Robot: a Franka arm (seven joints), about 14 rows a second.
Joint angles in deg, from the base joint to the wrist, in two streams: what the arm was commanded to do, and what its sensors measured. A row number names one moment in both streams.
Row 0, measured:
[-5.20 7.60 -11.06 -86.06 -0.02 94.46 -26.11]
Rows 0 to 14, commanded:
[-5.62 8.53 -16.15 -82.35 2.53 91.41 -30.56]
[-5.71 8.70 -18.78 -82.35 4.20 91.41 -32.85]
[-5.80 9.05 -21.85 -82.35 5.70 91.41 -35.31]
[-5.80 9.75 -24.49 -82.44 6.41 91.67 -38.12]
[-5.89 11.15 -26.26 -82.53 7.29 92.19 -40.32]
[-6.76 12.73 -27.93 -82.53 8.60 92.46 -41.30]
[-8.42 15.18 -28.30 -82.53 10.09 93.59 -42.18]
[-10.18 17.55 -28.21 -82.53 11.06 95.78 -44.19]
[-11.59 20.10 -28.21 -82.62 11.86 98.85 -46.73]
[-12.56 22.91 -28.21 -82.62 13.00 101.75 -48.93]
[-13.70 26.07 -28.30 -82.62 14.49 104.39 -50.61]
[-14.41 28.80 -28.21 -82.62 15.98 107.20 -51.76]
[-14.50 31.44 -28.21 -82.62 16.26 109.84 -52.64]
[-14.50 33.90 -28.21 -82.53 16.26 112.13 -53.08]
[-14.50 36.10 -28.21 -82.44 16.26 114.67 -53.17]
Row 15, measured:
[-14.28 31.95 -28.10 -84.72 15.01 112.16 -51.75]
